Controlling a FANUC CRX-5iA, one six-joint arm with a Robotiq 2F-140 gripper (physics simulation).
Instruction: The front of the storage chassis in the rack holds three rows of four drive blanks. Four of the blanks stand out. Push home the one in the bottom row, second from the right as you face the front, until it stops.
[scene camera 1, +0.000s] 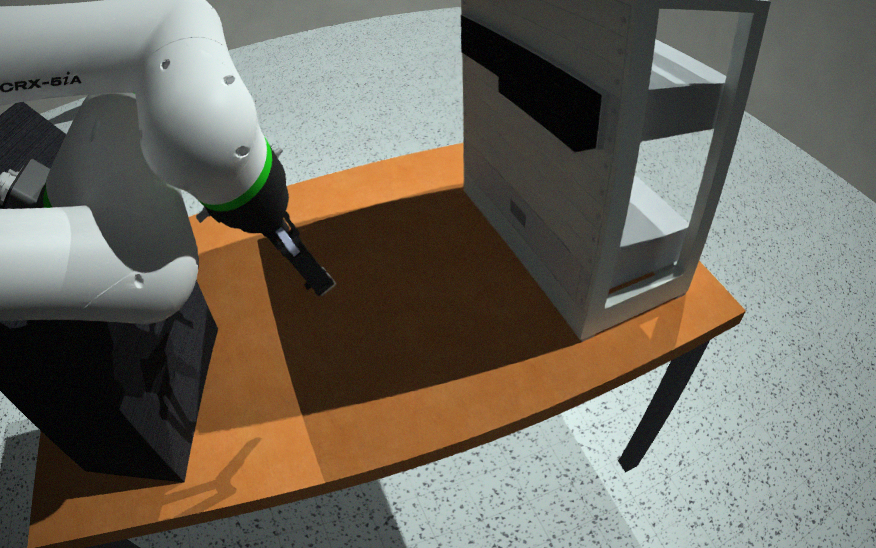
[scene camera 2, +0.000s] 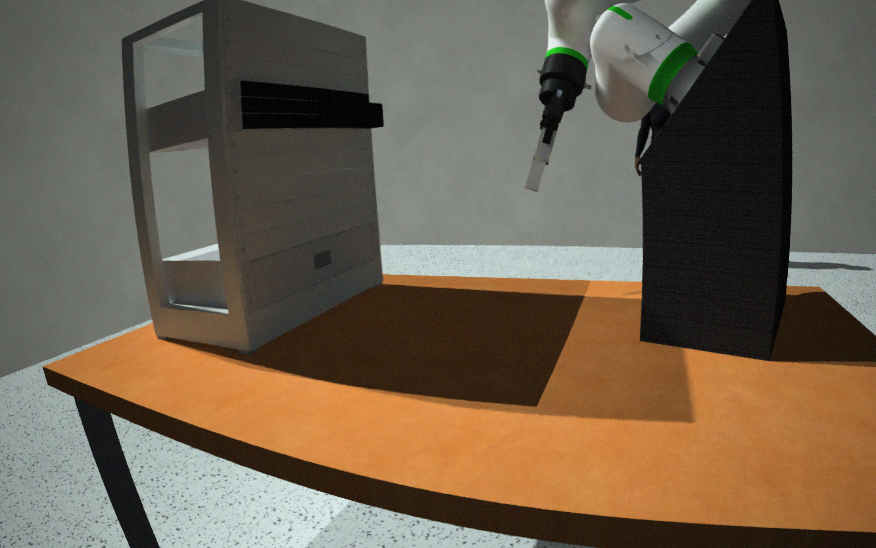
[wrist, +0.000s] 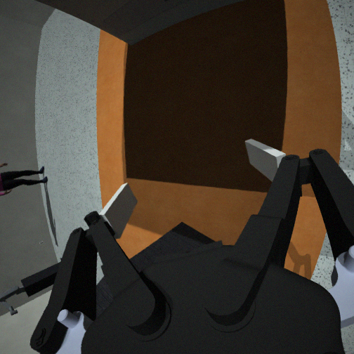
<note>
In view: my gripper (scene camera 1: 298, 249) and a grey rack (scene camera 1: 554, 106).
The grey rack shows as well in scene camera 2 (scene camera 2: 289, 249). My gripper is seen too in scene camera 2 (scene camera 2: 535, 175) and in the wrist view (wrist: 187, 172).
</note>
